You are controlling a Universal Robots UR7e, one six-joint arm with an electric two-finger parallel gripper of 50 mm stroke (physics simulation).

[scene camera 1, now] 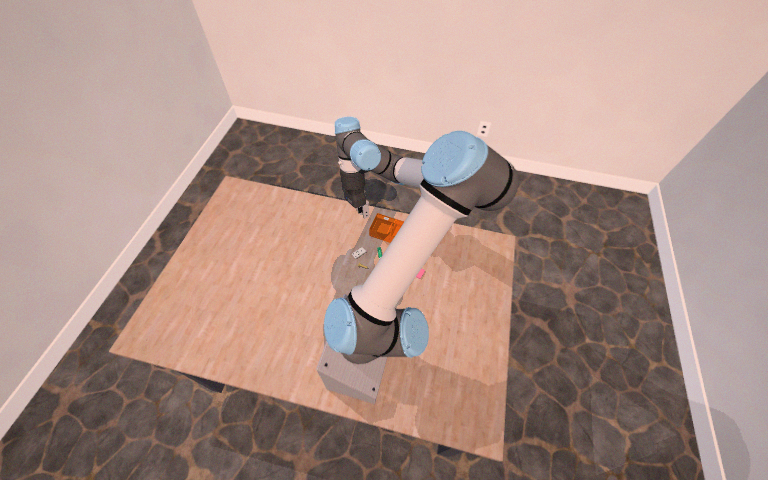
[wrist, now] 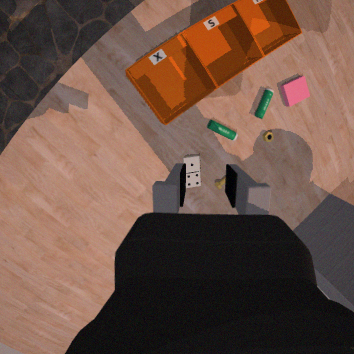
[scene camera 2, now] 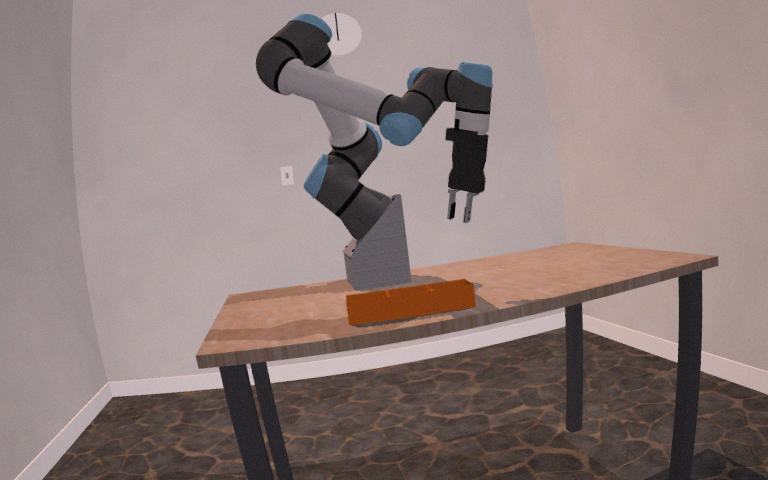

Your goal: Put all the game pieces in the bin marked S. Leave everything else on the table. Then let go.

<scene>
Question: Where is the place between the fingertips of the gripper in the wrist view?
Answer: At 205, 177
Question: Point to an orange bin row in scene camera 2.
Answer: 427, 299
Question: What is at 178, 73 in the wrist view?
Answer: An orange bin row.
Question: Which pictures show the gripper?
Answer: Scene camera 1, the wrist view and scene camera 2: all of them.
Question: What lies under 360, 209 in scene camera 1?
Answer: The gripper.
</scene>
